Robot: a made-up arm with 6 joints.
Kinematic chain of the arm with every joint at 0, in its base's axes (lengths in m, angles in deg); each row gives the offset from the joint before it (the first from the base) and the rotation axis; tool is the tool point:
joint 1: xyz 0 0 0.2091 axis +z
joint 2: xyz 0 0 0 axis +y
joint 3: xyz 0 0 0.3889 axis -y
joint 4: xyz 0 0 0 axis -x
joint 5: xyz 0.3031 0 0 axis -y
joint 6: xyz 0 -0.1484 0 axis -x
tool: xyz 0 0 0
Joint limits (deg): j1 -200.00..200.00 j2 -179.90..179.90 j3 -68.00..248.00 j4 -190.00..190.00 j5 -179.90..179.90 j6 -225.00..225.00
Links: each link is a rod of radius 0.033 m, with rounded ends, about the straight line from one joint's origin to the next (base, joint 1, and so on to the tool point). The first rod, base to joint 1, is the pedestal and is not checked.
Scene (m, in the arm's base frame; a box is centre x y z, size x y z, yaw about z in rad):
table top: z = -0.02
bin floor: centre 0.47 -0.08 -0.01 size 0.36 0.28 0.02 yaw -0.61
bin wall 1: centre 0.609 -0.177 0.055 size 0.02 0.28 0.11 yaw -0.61
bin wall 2: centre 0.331 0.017 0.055 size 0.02 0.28 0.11 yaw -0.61
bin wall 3: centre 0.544 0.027 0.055 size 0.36 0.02 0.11 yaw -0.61
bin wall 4: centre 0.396 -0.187 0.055 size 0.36 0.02 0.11 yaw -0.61
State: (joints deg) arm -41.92 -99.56 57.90 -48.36 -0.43 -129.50
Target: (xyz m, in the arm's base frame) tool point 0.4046 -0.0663 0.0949
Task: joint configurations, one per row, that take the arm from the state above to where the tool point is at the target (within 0.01 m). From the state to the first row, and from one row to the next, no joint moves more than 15 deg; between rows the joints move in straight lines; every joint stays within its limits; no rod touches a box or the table.
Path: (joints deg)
1: -38.44 -85.31 53.22 -50.71 -0.43 -129.50
2: -34.96 -71.06 48.54 -53.05 -0.43 -129.50
3: -31.48 -56.82 43.86 -55.40 -0.43 -129.50
4: -28.00 -42.57 39.18 -57.74 -0.43 -129.50
5: -24.52 -28.32 34.50 -60.09 -0.43 -129.50
6: -21.04 -14.07 29.82 -62.44 -0.43 -129.50
7: -17.56 0.18 25.14 -64.78 -0.43 -129.50
8: -14.08 14.42 20.46 -67.13 -0.43 -129.50
9: -10.60 28.67 15.78 -69.48 -0.43 -129.50
10: -7.12 42.92 11.10 -71.82 -0.43 -129.50
11: -3.64 57.17 6.42 -74.17 -0.43 -129.50

